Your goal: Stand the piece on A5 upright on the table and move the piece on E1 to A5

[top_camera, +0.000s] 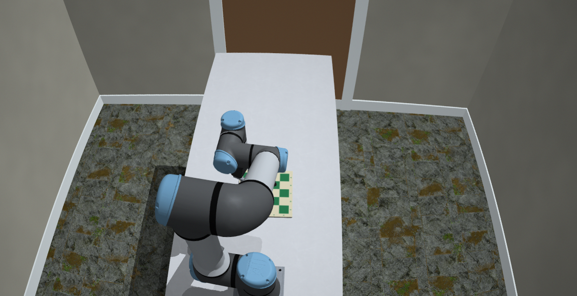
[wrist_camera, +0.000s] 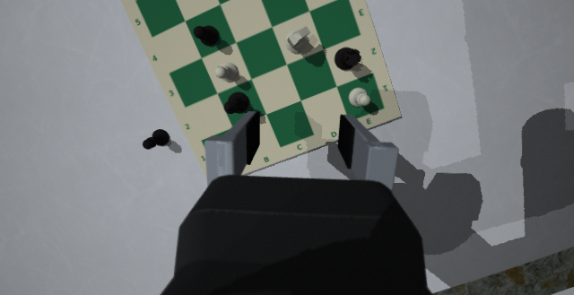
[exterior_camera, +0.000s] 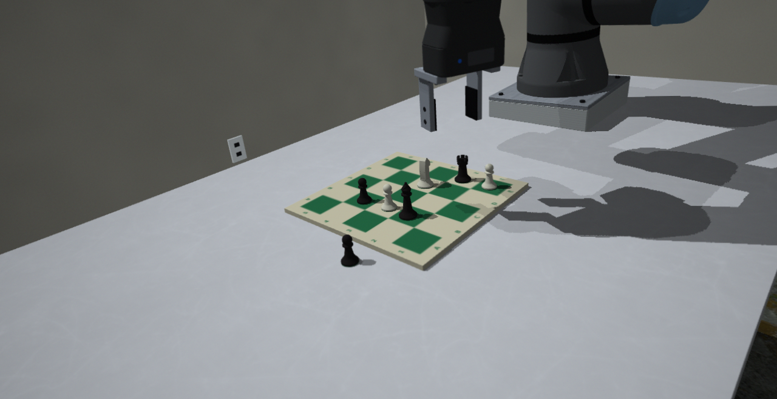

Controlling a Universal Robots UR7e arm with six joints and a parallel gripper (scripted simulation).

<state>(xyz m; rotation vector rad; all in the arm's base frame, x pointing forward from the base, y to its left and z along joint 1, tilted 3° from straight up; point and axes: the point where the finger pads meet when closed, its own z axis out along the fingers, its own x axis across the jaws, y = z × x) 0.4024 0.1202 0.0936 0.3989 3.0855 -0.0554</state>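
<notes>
The white knight lies 10 mm behind my hand, 60 mm to the right of it and 100 mm below it. Round my hand: chessboard: 20 mm ahead, 60 mm to the right, 120 mm below.
</notes>
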